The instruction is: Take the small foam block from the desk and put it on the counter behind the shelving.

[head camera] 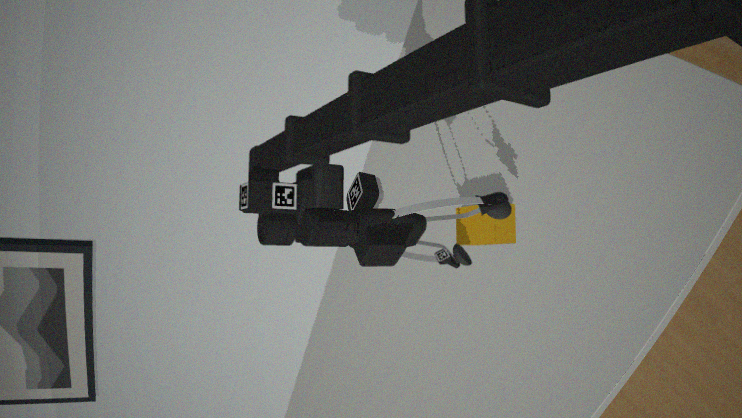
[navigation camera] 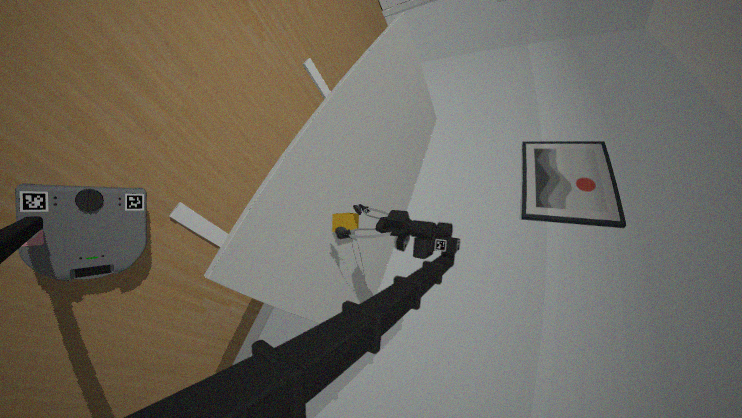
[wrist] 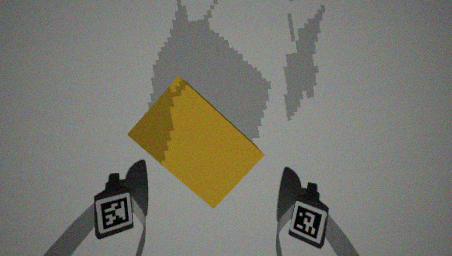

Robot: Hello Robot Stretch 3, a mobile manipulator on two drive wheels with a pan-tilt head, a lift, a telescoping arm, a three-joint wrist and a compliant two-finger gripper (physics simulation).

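Where they show: gripper, fingertip midpoint: [head camera: 489,232] [navigation camera: 345,219] [wrist: 214,182]; robot's base at its link origin: [navigation camera: 90,199].
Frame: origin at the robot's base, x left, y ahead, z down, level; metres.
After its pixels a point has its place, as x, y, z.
Observation:
The yellow foam block [head camera: 493,231] @(-0.609, -0.023, -0.765) [navigation camera: 344,220] @(-0.616, -0.024, -0.765) [wrist: 205,135] @(-0.652, -0.045, -0.765) rests on the pale desk top [head camera: 519,321] @(-0.597, 0.113, -0.720) [navigation camera: 311,171] @(-0.501, 0.124, -0.720) [wrist: 380,75] @(-0.565, -0.204, -0.720). My gripper [head camera: 479,230] @(-0.621, -0.022, -0.764) [navigation camera: 350,220] @(-0.621, -0.022, -0.764) [wrist: 214,182] @(-0.621, -0.022, -0.764) is partly open with its fingers apart and nothing gripped. In the wrist view the block lies turned diagonally, mostly beyond the fingertips, with its nearest corner between them. In the head view one fingertip overlaps the block's edge and the other is apart from it. I cannot tell whether anything touches. The counter and the shelving do not show.
My extended arm [head camera: 425,98] @(-0.293, -0.087, -1.118) [navigation camera: 332,332] @(-0.181, -0.084, -1.102) crosses over the desk's side. A framed picture [head camera: 89,321] @(-1.389, 0.195, -1.319) [navigation camera: 585,184] @(-1.385, 0.190, -1.614) hangs on the wall behind the desk. My base [navigation camera: 88,236] @(0.006, -0.116, -0.160) stands on the wooden floor [navigation camera: 171,103] @(-0.264, 0.434, 0.000). Two white bars [navigation camera: 199,224] [navigation camera: 316,77] stick out from under the desk's edge.

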